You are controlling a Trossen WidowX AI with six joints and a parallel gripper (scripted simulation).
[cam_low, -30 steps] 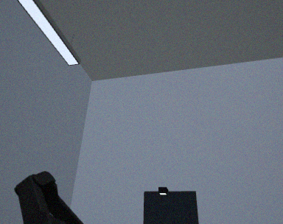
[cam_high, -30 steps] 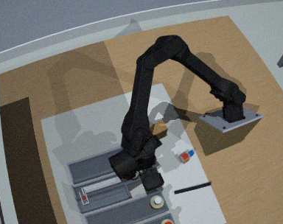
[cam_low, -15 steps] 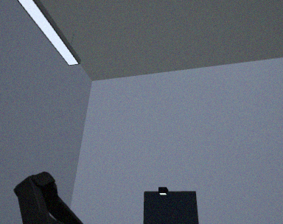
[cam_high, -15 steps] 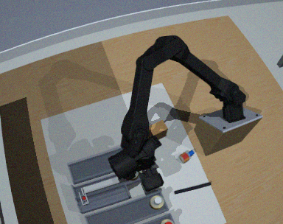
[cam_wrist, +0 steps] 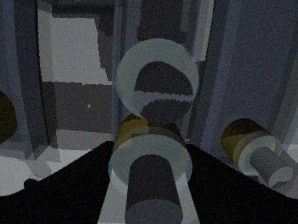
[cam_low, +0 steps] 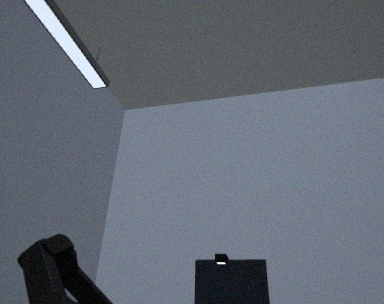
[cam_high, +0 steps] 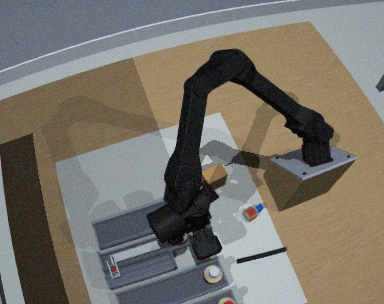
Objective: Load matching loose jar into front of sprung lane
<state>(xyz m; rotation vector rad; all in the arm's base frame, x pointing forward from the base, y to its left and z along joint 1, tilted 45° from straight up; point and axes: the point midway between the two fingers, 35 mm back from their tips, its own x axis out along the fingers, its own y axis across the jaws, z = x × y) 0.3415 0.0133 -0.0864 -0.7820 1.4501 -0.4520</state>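
The grey lane rack is 140 mm ahead of my gripper tip, 50 mm to the left of it and 30 mm below it. The rest, counted from my gripper tip: red mark: 220 mm ahead, 70 mm to the left, 20 mm above; white pusher plate: 140 mm ahead, 50 mm to the left; black rod: 160 mm behind, 100 mm to the left, 40 mm below.
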